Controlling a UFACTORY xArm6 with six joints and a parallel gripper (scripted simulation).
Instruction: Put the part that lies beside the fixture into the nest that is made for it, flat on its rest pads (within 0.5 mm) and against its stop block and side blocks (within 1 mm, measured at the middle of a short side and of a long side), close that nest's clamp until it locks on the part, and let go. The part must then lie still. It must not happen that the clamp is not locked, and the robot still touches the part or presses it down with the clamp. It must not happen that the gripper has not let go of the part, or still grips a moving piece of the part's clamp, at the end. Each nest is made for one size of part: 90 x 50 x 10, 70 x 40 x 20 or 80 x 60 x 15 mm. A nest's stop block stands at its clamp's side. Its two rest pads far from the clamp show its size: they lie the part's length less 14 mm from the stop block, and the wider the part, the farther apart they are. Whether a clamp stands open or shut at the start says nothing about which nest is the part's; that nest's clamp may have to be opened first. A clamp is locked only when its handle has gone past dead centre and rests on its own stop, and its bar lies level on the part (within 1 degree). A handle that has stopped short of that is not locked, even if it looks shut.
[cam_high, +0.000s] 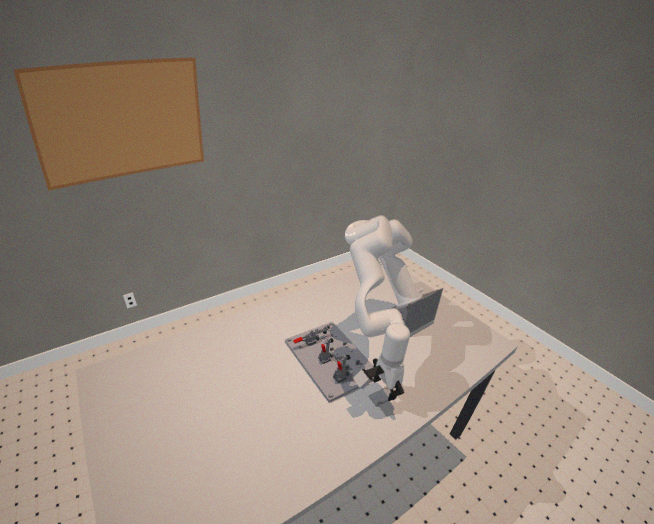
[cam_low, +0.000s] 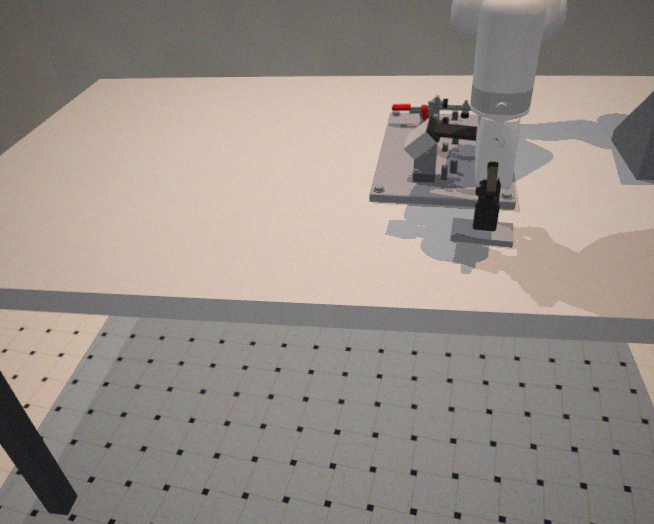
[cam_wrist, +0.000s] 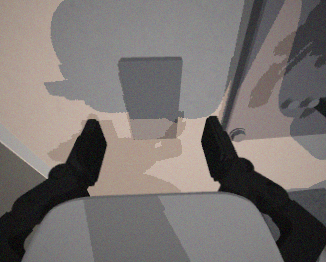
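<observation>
Now: the flat grey part 50 mm below my hand. The rest, counted from my hand: grey fixture plate: 30 mm ahead, 260 mm to the right, 40 mm below.
</observation>
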